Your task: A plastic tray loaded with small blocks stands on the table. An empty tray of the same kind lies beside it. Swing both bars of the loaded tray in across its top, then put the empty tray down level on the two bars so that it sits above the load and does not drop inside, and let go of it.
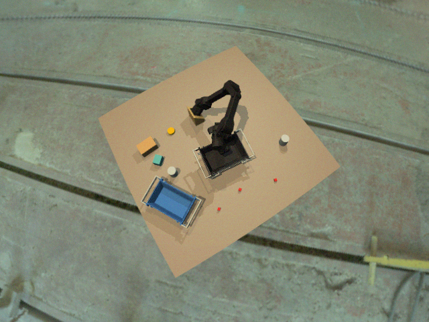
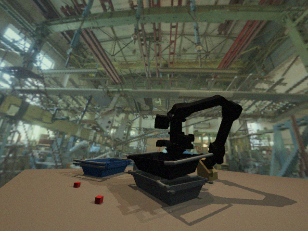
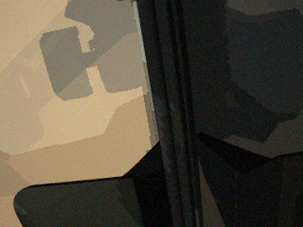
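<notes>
Right now the black tray is 7 cm ahead of my gripper tip, 1 cm to the right of it and 3 cm above it. From my gripper tip the other things lie so: teal cube (14 cm behind, 39 cm to the right, 7 cm below); orange box (26 cm behind, 41 cm to the right, 6 cm below); yellow disc (30 cm behind, 22 cm to the right, 8 cm below).
</notes>
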